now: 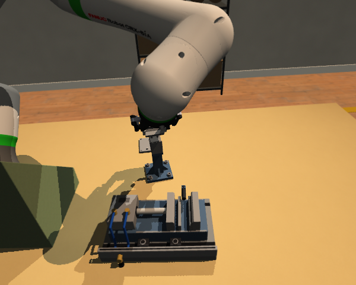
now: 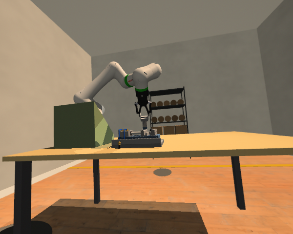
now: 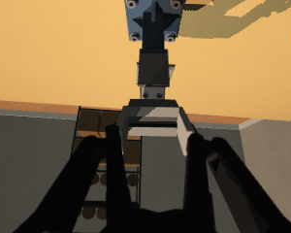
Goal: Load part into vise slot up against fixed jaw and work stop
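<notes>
Right now the part is 10 mm to the left of my hand and 10 mm below it. Also, from my hand: cylinder rod 220 mm to the right, 130 mm below, 10 mm behind; then V-block post 150 mm below, 10 mm to the left; then work stop 180 mm to the right, 110 mm below, 80 mm ahead.
</notes>
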